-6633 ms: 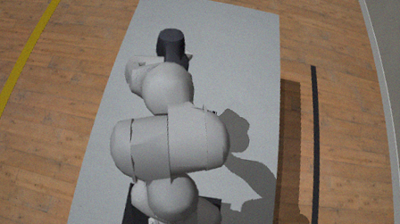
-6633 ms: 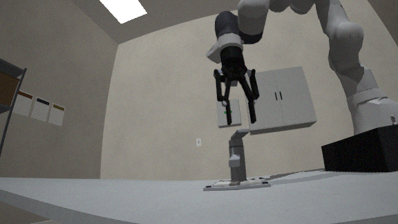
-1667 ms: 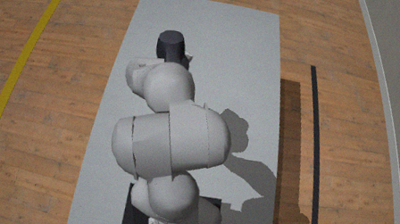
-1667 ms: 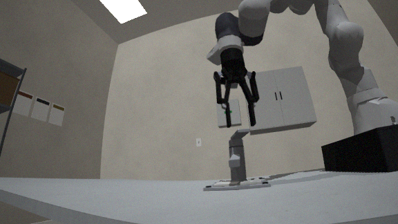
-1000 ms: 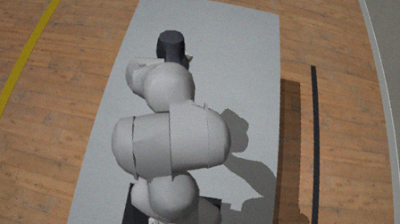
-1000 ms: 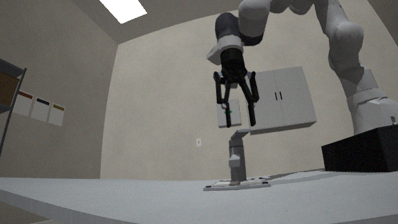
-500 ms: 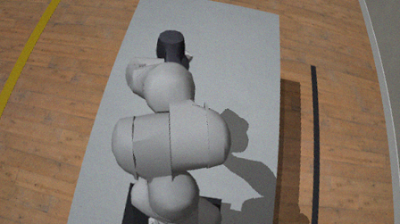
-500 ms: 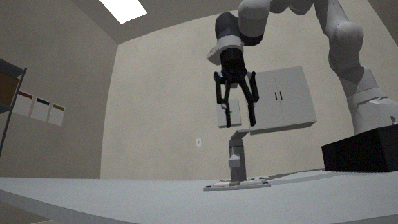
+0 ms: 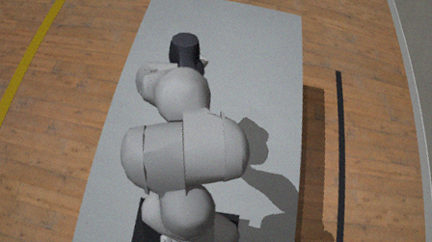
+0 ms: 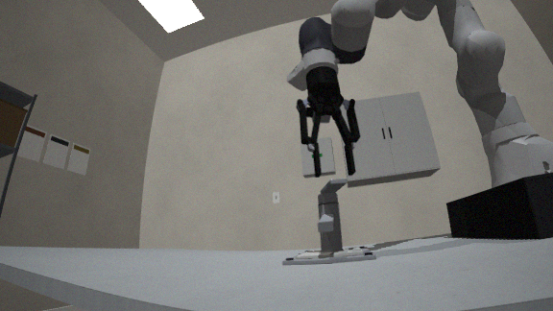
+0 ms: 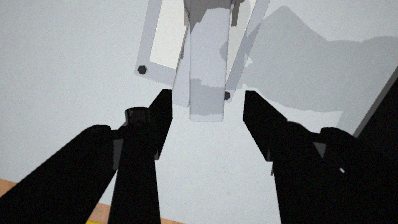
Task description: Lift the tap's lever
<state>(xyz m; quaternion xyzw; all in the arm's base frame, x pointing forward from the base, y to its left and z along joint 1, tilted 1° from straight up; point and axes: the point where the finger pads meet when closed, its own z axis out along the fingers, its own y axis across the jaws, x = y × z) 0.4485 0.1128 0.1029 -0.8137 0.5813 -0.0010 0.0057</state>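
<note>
Right now the lever is 5 cm below my hand, 3 cm to the right of it and 1 cm ahead of it. Round my hand: flat grey base plate (19 cm below, 8 cm to the right, 3 cm ahead); grey tap (9 cm below, 6 cm to the right, 2 cm ahead).
</note>
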